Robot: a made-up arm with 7 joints.
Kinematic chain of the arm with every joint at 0, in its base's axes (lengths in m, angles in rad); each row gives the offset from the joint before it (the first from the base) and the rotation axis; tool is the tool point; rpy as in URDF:
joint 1: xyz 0 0 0.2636 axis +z
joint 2: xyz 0 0 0 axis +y
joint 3: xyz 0 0 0.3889 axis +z
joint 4: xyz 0.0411 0 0 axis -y
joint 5: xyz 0.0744 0 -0.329 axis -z
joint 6: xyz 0 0 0 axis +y
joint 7: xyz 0.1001 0 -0.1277 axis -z
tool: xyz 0 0 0 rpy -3.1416 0 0
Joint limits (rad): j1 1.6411..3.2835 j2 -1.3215..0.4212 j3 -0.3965..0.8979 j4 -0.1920..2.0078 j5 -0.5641..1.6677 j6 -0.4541..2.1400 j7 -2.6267..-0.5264
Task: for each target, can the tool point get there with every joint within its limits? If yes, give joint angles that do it. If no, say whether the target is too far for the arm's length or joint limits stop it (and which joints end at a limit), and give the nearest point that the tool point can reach.
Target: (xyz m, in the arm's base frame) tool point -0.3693 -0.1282 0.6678
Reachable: yes | joints 3.0703 -0.3962 0.3893 0.9922 0.6810 0.2374 -1.3935
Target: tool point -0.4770 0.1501 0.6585
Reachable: yes | joints 2.6230 -0.0520 0.0851 1.4533 1.0175 1.1342 -0.9899
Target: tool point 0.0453 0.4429 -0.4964
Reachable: no: joint limits stop it (at a limit: joint 1, joint 2) | nearest point 0.0148 0.3055 0.1150 | short by 0.627 m
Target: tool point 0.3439 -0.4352 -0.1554
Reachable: no: joint limits stop it (at a limit: joint 1, joint 2, joint 3, joint 6) | nearest point 0.0821 -0.1690 0.2124 | short by 0.524 m
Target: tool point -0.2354 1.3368 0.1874
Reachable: no: too far | nearest point -0.1157 0.6569 0.4338 | short by 0.733 m
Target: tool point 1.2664 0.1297 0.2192
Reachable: no: too far | nearest point 0.7199 -0.1798 0.5970 | short by 0.733 m
